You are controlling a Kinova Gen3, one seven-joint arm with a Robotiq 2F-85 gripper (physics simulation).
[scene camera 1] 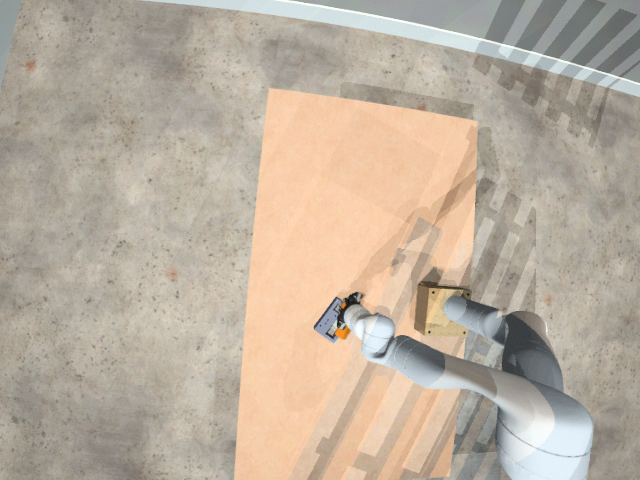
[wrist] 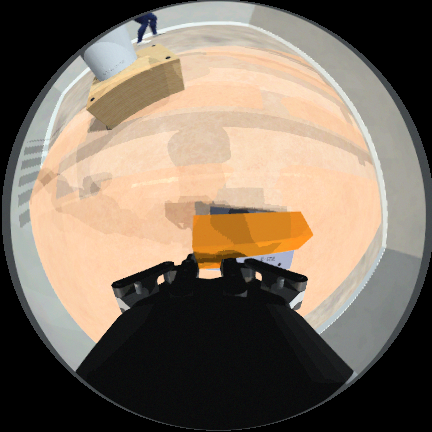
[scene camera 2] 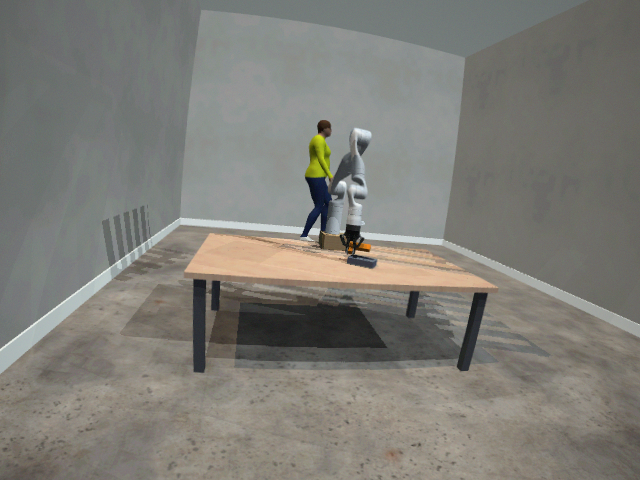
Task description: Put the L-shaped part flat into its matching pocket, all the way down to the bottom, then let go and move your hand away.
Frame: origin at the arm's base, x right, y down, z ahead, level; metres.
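Seen in the pictures: gripper, fingertip midpoint: [scene camera 1: 343,303] [wrist: 208,255] [scene camera 2: 349,254]; arm's base, link origin: [scene camera 1: 454,308] [wrist: 116,67] [scene camera 2: 332,233].
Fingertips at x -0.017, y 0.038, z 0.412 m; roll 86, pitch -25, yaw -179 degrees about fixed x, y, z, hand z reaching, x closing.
Offsets run from my fingertips to a thing's middle. Level surfaces: height alone.
The orange L-shaped part {dx -0.049, dy -0.032, dz -0.005 m} [scene camera 1: 342,332] [scene camera 2: 364,247] [wrist: 247,232] is held between the fingers of my gripper [scene camera 2: 352,249] [wrist: 208,255]. In the wrist view its long arm reaches to the right of the fingers. The blue-grey pocket block {dx -0.067, dy +0.027, dz +0.019 m} [scene camera 1: 326,321] [scene camera 2: 361,261] [wrist: 280,260] lies on the table. In scene camera 2 the part is above and behind the block, apart from it. In the wrist view the part covers most of the block, and the pocket is hidden. In scene camera 1 part of the recess shows, and the arm covers much of the part and the fingers.
The wooden box [scene camera 1: 444,315] [scene camera 2: 330,240] [wrist: 140,90] under the arm's base stands at the table's edge, behind the gripper in scene camera 2. The wooden table {dy +0.046 m} [scene camera 1: 299,206] [scene camera 2: 268,263] [wrist: 125,240] bears everything. A person in a yellow top [scene camera 2: 317,160] is behind the table, beside the arm.
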